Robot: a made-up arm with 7 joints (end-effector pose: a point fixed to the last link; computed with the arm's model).
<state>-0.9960 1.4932 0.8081 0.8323 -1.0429 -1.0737 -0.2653</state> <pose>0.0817 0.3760 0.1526 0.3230 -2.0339 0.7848</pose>
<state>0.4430 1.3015 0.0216 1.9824 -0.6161 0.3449 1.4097</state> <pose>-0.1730 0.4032 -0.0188 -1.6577 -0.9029 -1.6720</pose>
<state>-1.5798 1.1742 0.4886 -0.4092 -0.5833 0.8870 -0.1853</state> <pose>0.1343 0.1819 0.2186 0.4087 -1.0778 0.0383</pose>
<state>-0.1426 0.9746 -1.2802 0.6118 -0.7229 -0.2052 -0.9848</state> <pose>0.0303 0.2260 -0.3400 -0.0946 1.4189 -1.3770</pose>
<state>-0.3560 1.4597 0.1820 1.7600 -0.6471 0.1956 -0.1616</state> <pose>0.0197 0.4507 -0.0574 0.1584 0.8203 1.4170</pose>
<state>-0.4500 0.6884 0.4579 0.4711 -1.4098 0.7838 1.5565</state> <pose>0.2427 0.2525 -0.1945 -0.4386 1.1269 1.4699</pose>
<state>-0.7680 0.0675 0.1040 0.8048 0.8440 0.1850 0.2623</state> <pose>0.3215 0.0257 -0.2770 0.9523 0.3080 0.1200</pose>
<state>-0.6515 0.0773 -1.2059 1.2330 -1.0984 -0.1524 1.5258</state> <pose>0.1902 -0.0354 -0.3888 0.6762 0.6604 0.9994</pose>
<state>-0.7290 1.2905 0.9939 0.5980 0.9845 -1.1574 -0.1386</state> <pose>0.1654 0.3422 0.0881 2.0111 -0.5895 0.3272</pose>
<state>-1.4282 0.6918 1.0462 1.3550 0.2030 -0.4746 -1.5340</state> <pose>0.3737 0.2523 -0.0342 0.1627 -0.5565 -0.8250</pose>
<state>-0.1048 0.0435 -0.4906 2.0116 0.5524 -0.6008 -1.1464</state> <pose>-0.1031 0.0609 -0.4068 -0.4622 1.7693 -1.8901</pose>
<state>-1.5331 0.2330 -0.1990 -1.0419 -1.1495 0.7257 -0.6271</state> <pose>0.1352 -0.0602 0.0768 0.5187 -1.1294 -2.2449</pose>
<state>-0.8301 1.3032 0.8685 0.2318 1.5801 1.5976 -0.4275</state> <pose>0.0849 0.3278 0.1102 0.1347 0.5463 2.3231</pose>
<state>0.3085 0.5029 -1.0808 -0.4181 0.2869 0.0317 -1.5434</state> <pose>-0.0370 -0.0329 -0.2555 -0.0603 0.4295 -2.6359</pose>
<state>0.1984 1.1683 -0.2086 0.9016 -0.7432 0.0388 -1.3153</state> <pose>0.0225 0.3926 -0.2087 -0.2162 1.2832 -0.5349</pose>
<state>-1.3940 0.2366 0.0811 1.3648 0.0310 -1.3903 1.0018</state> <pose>0.3975 0.0160 -0.0728 -0.4454 -1.1063 0.6902</pose>
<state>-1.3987 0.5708 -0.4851 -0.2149 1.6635 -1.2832 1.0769</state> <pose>0.2871 -0.0469 0.0101 1.0249 -2.8034 -0.8821</pose>
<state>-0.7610 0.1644 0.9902 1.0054 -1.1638 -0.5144 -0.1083</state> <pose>0.2568 0.1713 -0.3071 -1.2920 -0.4204 1.1563</pose>
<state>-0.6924 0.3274 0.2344 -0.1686 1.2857 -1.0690 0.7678</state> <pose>0.2700 0.0574 -0.1038 1.0535 -1.8381 0.0998</pose>
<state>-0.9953 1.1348 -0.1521 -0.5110 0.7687 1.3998 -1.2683</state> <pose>0.2341 0.1651 0.0727 0.9700 0.4343 0.0514</pose>
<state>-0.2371 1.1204 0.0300 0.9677 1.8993 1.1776 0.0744</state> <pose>0.1399 0.3767 -0.1175 -2.4006 -0.9441 -0.9596</pose>
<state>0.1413 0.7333 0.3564 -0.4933 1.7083 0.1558 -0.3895</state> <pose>0.1347 0.2025 -0.1237 2.4267 0.3878 0.2664</pose>
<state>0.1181 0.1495 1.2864 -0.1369 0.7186 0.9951 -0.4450</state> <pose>-0.0658 0.2656 -0.2223 0.1011 1.2872 1.3098</pose>
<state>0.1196 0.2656 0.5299 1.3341 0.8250 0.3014 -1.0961</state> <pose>-0.1192 0.1813 -0.3923 -0.5686 2.1038 -0.5509</pose>
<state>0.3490 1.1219 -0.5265 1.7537 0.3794 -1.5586 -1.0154</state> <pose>-0.1209 0.3649 -0.1578 0.1338 1.6701 -1.7154</pose>
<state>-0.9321 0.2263 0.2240 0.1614 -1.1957 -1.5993 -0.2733</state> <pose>0.2928 0.1090 -0.0879 -0.8260 -1.9927 0.5226</pose>
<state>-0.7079 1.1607 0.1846 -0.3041 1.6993 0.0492 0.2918</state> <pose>0.2375 0.1811 0.0598 2.5753 -1.0841 1.0792</pose>
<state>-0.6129 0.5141 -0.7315 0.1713 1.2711 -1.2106 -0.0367</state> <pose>0.2045 -0.0017 -0.2517 1.3189 -1.2362 -1.8008</pose>
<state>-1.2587 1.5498 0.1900 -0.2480 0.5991 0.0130 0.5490</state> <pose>0.1429 0.1742 0.2197 1.5184 -1.7969 1.2098</pose>
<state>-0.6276 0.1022 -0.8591 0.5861 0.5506 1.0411 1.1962</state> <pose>0.2289 -0.0508 -0.3221 1.6572 -0.1041 0.5874</pose>
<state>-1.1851 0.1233 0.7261 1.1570 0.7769 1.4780 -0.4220</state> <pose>0.3355 0.0638 -0.2272 -0.1528 1.7660 0.0348</pose>
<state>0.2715 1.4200 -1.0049 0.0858 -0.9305 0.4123 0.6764</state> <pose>-0.0391 0.2816 -0.2303 1.0752 1.6058 0.1395</pose>
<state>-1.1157 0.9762 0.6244 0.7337 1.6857 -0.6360 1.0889</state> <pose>0.3012 0.3045 0.0284 1.8341 -1.1898 1.0372</pose>
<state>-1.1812 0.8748 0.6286 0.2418 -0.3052 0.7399 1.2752</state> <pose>0.2879 0.2702 0.0720 -0.3033 -0.2098 1.7525</pose>
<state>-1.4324 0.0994 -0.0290 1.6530 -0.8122 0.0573 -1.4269</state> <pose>0.4009 -0.0274 -0.1802 -0.8351 0.1145 -1.3430</pose>
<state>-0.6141 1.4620 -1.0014 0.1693 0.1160 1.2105 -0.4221</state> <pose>0.2023 0.3071 -0.1220 1.5386 1.6311 0.2566</pose>
